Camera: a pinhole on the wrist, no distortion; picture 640 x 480 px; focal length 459.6 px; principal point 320.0 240.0 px. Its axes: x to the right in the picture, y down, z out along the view. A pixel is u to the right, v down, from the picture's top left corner.
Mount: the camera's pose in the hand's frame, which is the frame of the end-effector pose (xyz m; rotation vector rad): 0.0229 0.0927 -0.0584 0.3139 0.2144 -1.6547
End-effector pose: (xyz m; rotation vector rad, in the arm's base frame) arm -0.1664 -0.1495 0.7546 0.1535 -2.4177 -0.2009
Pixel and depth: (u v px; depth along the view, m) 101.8 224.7 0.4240
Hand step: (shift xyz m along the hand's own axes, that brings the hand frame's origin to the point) -0.0063 0.1470 0.4071
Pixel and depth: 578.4 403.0 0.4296
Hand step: 0.1195 -0.2894 0.2745
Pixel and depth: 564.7 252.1 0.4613
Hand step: -0.0226 -0.2882 0.2968
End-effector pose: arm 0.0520 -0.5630 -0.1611 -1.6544 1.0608 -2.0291
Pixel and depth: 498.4 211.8 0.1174
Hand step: 0.0026 0.0128 0.0371
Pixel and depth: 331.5 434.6 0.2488
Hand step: 0.1076 -0.0047 0.1790
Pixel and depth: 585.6 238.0 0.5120
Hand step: -0.0452 -0.3502 0.3275
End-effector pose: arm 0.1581 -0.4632 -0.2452 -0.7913 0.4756 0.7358
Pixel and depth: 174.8 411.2 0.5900
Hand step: 0.2117 0.0541 0.5693
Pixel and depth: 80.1 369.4 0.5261
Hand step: 0.1533 0.1654 0.5348
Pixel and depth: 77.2 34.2 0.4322
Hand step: -0.1828 0.1893 0.4157
